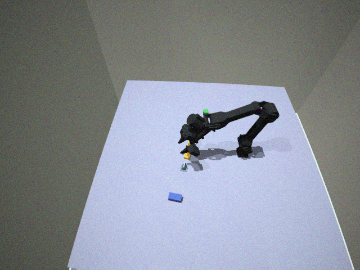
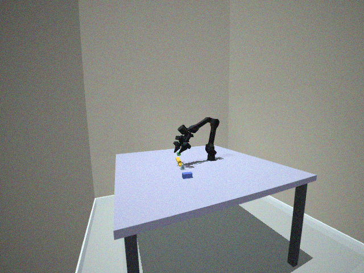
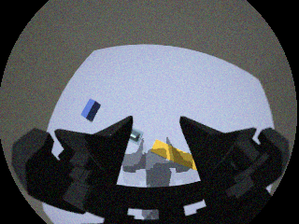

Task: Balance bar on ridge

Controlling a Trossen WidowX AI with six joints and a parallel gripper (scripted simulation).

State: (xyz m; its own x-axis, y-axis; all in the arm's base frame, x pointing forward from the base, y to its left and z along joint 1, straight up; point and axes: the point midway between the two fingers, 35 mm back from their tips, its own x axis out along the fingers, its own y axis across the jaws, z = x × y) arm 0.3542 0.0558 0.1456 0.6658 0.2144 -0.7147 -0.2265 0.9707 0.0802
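The bar lies 12 cm to the right of my gripper tip, 11 cm below it and 7 cm behind it. Round my gripper tip: small green cube (37 cm to the right, 16 cm behind, 10 cm below); then blue block (23 cm to the left, 10 cm below, 1 cm ahead).
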